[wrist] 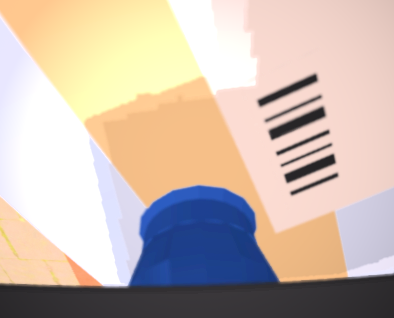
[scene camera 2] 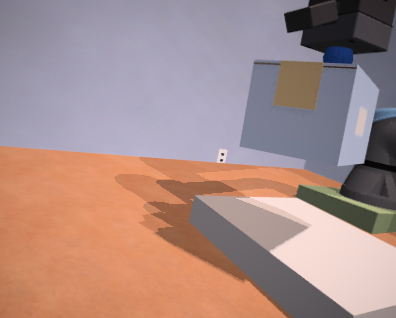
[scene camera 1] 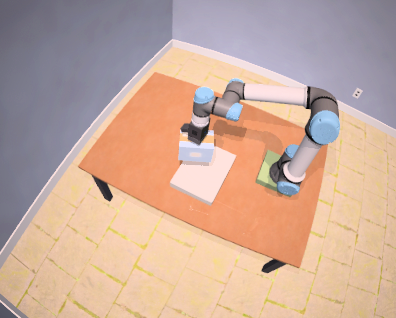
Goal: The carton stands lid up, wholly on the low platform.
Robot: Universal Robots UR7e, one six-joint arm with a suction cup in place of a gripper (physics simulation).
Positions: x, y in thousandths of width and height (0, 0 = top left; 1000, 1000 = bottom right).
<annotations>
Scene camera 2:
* low white platform: 751, 797, on the table
</annotations>
